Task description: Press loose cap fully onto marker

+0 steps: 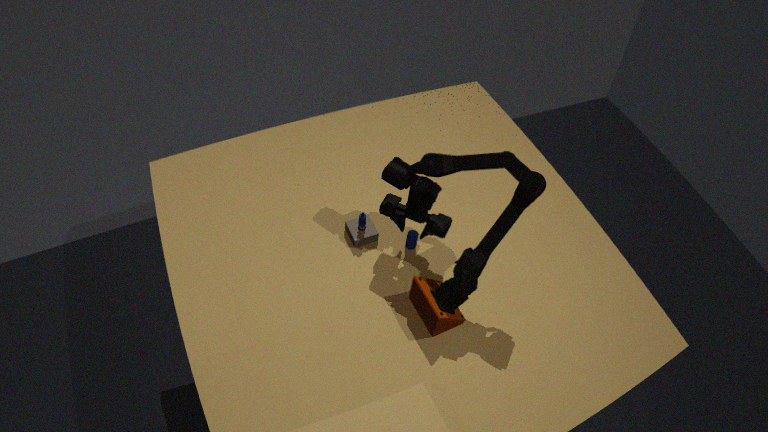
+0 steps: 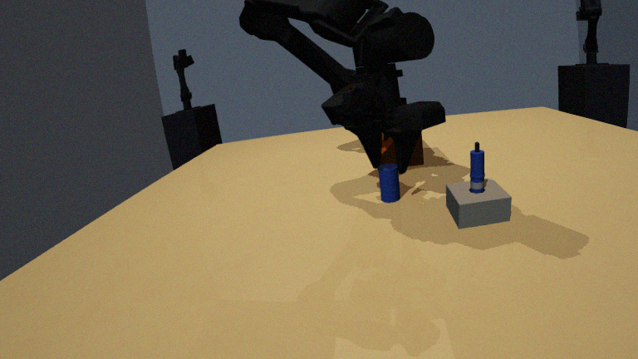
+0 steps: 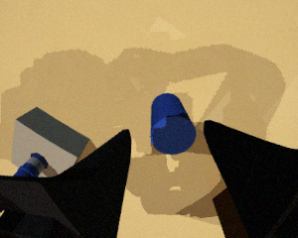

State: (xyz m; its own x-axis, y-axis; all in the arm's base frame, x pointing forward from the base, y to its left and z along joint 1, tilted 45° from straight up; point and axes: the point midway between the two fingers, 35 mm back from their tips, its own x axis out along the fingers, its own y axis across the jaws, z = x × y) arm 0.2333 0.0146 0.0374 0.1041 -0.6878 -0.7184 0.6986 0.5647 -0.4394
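The blue marker cap lies 20 mm below my gripper tip. The rest, counted from my gripper tip: grey holder block (120 mm to the left, 70 mm ahead, 30 mm below).
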